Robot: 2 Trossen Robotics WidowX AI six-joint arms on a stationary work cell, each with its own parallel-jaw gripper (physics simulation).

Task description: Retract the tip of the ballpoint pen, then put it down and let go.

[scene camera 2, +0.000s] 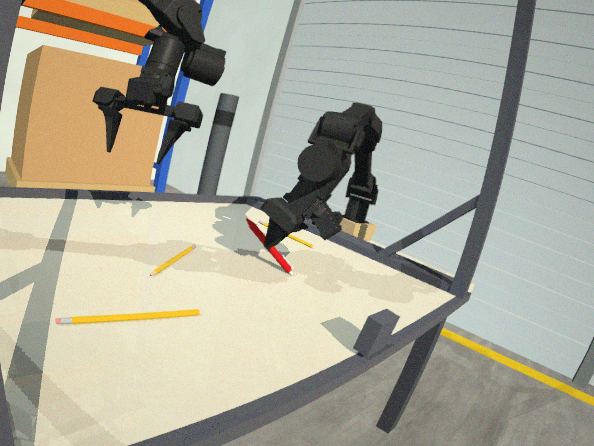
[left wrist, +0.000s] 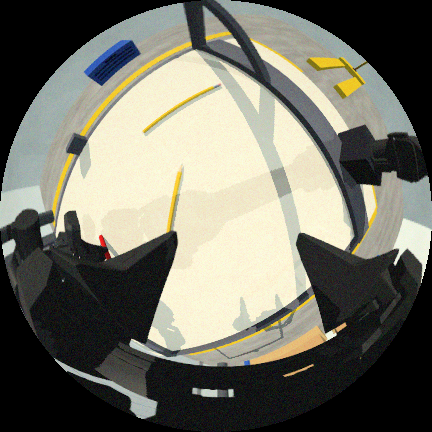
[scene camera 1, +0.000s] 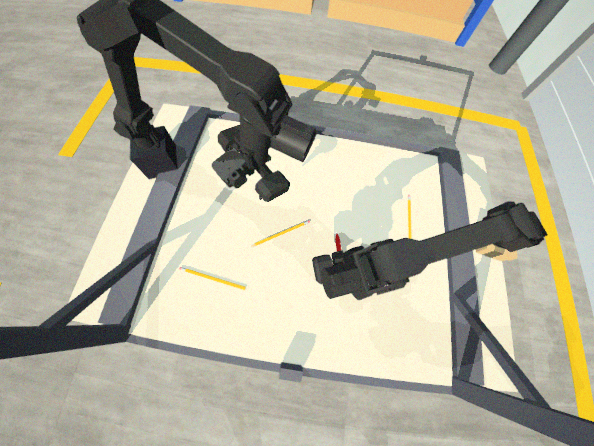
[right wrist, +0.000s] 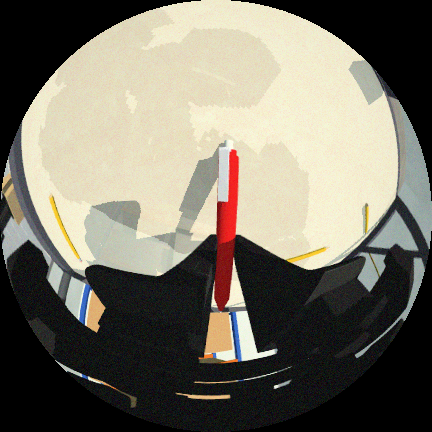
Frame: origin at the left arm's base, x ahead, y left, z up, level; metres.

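Where they show: left gripper, fingertip midpoint: point(scene camera 2: 132, 157) point(left wrist: 240, 238) point(scene camera 1: 250, 184); right gripper, fingertip midpoint: point(scene camera 2: 267, 247) point(left wrist: 107, 251) point(scene camera 1: 339, 256) point(right wrist: 224, 240); left arm's base, link origin: point(left wrist: 375, 154) point(scene camera 1: 147, 141); right arm's base, link origin: point(scene camera 2: 354, 219).
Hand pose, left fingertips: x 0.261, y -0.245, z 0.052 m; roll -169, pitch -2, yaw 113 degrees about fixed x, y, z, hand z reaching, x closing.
Each offset is from my left fingertips to the centre of the thing. Level surfaces: height alone.
The red ballpoint pen @[dx +0.186, dy -0.200, dz -0.118 m] point(scene camera 1: 338, 243) point(scene camera 2: 281, 259) point(left wrist: 104, 246) point(right wrist: 228, 215) is tilted, its dark red tip end up and its white button @[dx +0.184, dy -0.251, dz -0.152 m] point(right wrist: 229, 143) end down at the table top. In scene camera 2 the button end meets its shadow; whether it presses on the table I cannot tell. My right gripper point(scene camera 2: 270, 245) point(right wrist: 224, 240) is shut on the pen, nearer the tip end. Whether the writing point sticks out is too small to tell. My left gripper point(scene camera 1: 254, 181) point(scene camera 2: 134, 156) point(left wrist: 240, 238) is open and empty, high above the table, away from the pen.
Three yellow pencils lie on the pale table top @[dz -0.158 m] point(scene camera 1: 225, 330): one in the middle point(scene camera 1: 282, 232) point(scene camera 2: 172, 260), one at the left point(scene camera 1: 212, 278) point(scene camera 2: 127, 317), one near the right arm point(scene camera 1: 409, 217) point(scene camera 2: 300, 241). A dark frame point(scene camera 1: 210, 354) edges the table, with a small block @[dx -0.012, dy -0.430, dz -0.127 m] point(scene camera 1: 291, 371) on it.
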